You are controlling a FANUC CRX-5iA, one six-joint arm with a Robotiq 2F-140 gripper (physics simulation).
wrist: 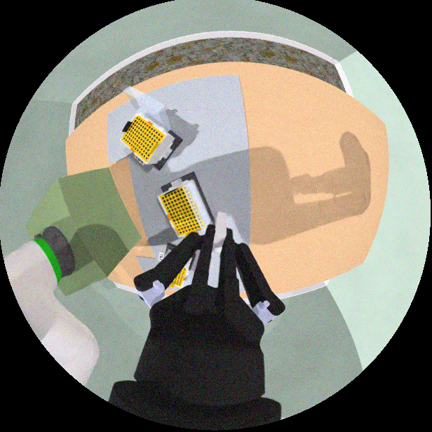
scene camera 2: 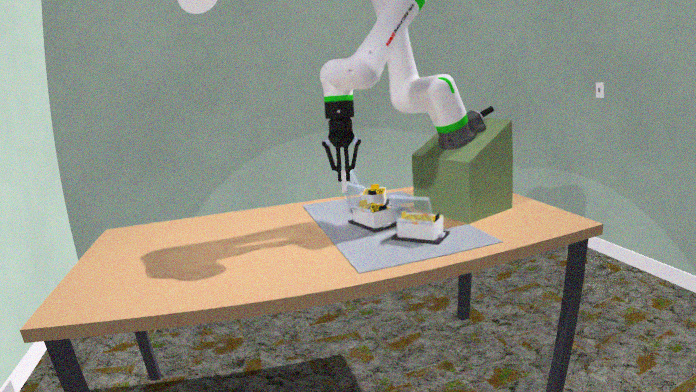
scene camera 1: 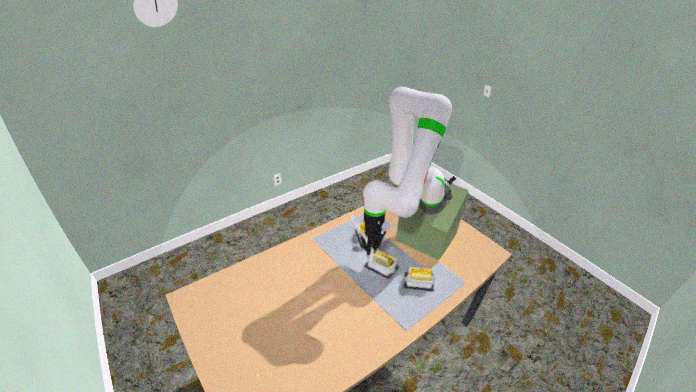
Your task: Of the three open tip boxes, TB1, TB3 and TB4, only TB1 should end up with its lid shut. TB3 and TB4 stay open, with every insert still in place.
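Pixels of known places: gripper, fingertip midpoint: (scene camera 2: 344, 191) (scene camera 1: 370, 259); arm's base at its link origin: (scene camera 2: 458, 138) (scene camera 1: 432, 202).
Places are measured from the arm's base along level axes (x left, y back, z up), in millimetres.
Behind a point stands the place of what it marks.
My gripper (scene camera 1: 370, 253) {x 75, y -440, z -136 mm} (scene camera 2: 344, 184) {x 75, y -440, z -136 mm} (wrist: 219, 219) points down, shut, with a pale strip between its black fingers. The tips hang above the mat beside the middle tip box (scene camera 1: 382, 267) {x 117, y -392, z -185 mm} (scene camera 2: 370, 218) {x 116, y -369, z -224 mm} (wrist: 183, 210); contact with its clear raised lid cannot be told. The near tip box (scene camera 1: 419, 283) {x 292, y -293, z -186 mm} (scene camera 2: 419, 230) {x 287, y -259, z -227 mm} (wrist: 144, 138) has its clear lid (scene camera 2: 415, 204) {x 324, y -280, z -136 mm} (wrist: 145, 100) raised. The far tip box (scene camera 1: 362, 229) (scene camera 2: 375, 198) {x -109, y -300, z -216 mm} (wrist: 179, 277) is open and partly hidden by the gripper in the wrist view. Yellow inserts show in all three boxes. The labels are too blurred to tell TB1, TB3 and TB4 apart.
The boxes stand on black bases on a blue-grey mat (scene camera 1: 412, 312) {x 381, y -388, z -262 mm} (scene camera 2: 365, 260) {x 373, y -442, z -262 mm} (wrist: 215, 100). The mat lies on a wooden table (scene camera 1: 240, 285) {x -168, y -1053, z -265 mm} (scene camera 2: 280, 280) {x 431, y -674, z -265 mm} (wrist: 310, 100). A green pedestal (scene camera 1: 425, 235) {x 83, y -92, z -135 mm} (scene camera 2: 490, 175) {x 141, y 60, z -118 mm} (wrist: 90, 195) carries the arm beside the mat.
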